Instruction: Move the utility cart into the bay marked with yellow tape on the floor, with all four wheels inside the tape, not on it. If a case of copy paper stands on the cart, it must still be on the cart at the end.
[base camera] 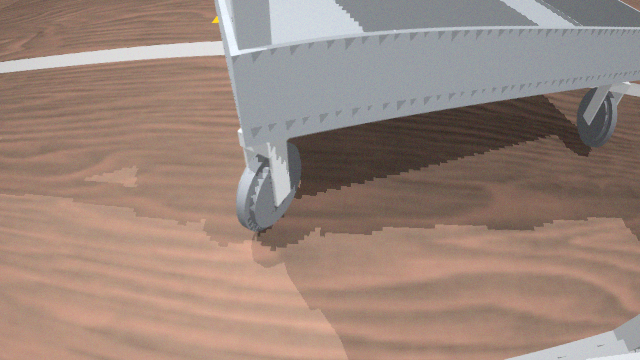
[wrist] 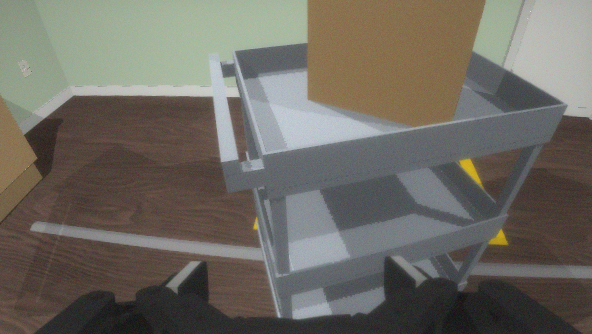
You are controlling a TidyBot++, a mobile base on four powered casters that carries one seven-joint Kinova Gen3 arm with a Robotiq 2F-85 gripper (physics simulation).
In view: the gripper (wrist: 296, 279) and a brown case of copy paper (wrist: 410, 69).
The base camera view does not show the brown case of copy paper: it is out of frame.
